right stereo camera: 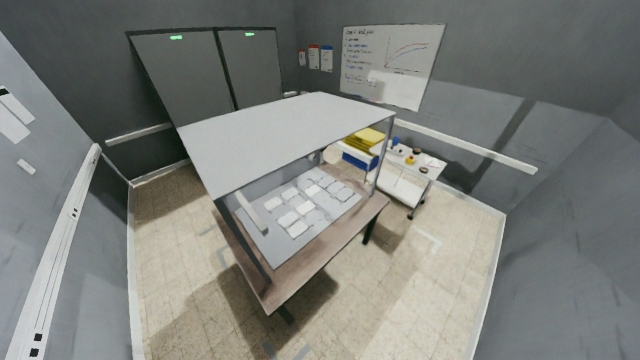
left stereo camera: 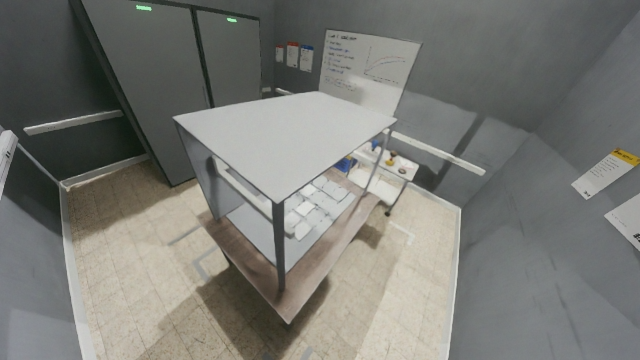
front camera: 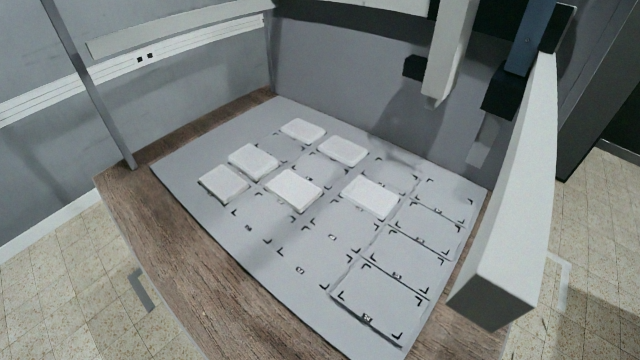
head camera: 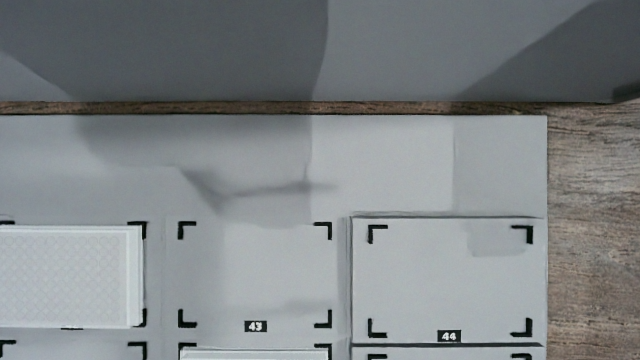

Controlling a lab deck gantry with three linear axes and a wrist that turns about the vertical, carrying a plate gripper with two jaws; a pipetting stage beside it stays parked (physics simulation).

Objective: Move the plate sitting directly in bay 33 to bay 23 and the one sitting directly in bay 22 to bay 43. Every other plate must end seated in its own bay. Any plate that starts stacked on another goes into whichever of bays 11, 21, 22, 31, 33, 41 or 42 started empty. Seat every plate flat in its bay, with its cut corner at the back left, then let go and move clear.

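Seen in the pictures: gripper, fingertip midpoint: (right stereo camera: 317, 160) (front camera: 478, 153); robot's base at its link origin: (right stereo camera: 293, 239) (left stereo camera: 299, 241) (front camera: 199, 182).
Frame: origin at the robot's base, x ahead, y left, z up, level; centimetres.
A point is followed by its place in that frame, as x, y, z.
In the front view, a white plate (front camera: 370, 195) {39.5, 25.4, 1.4} sits in bay 33 and another plate (front camera: 293, 189) {23.4, 14.6, 1.4} sits in bay 22. Bay 43 (head camera: 255, 275) {39.2, 36.3, 0.0} and bay 23 (front camera: 340, 225) {38.6, 14.2, 0.0} are empty. Other plates sit in bay 42 (front camera: 342, 150) {23.4, 35.3, 1.4} (head camera: 65, 277) {23.6, 36.5, 1.4}, bay 41 (front camera: 303, 131) {7.8, 35.3, 1.4}, bay 21 (front camera: 253, 161) {8.2, 14.3, 2.7} and bay 11 (front camera: 223, 183) {7.4, 3.9, 1.4}. Bay 31 is empty. Whether any plate is stacked cannot be told. The cut corners are too small to tell. My gripper's jaws cannot be made out among the raised parts at the upper right of the front view, away from the plates.
A pale post (front camera: 447, 55) and a blue post (front camera: 530, 37) with a black block (front camera: 502, 90) {57.4, 32.2, 34.0} hang high near the back wall. A long white beam (front camera: 520, 200) {61.6, -2.4, 40.0} runs along the right side. Bay 44 (head camera: 450, 280) {55.7, 36.4, 1.5} and bays 12, 13, 14, 24, 32 and 34 hold no plate.
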